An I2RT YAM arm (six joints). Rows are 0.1 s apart.
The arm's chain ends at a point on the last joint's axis. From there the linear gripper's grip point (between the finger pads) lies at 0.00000 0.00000 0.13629 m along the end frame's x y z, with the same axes.
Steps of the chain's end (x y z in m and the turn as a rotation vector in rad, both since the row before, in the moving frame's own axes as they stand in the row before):
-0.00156, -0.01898, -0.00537, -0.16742, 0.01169, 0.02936
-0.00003, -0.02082, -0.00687, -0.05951, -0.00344, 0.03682
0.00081, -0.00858, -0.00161, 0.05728, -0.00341, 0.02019
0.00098, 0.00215, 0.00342, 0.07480, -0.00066, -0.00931
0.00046, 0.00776, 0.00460, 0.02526, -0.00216, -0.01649
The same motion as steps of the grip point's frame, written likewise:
-0.00031, 0.00375, -0.00728, -0.16742, 0.01169, 0.02936
-0.00065, -0.01272, -0.00711, -0.05951, -0.00344, 0.03682
0.00042, -0.01639, -0.00183, 0.05728, -0.00341, 0.02019
0.00084, -0.00803, 0.00304, 0.07480, -0.00066, -0.00931
0.00014, 0.00432, 0.00456, 0.02526, -0.00216, -0.01649

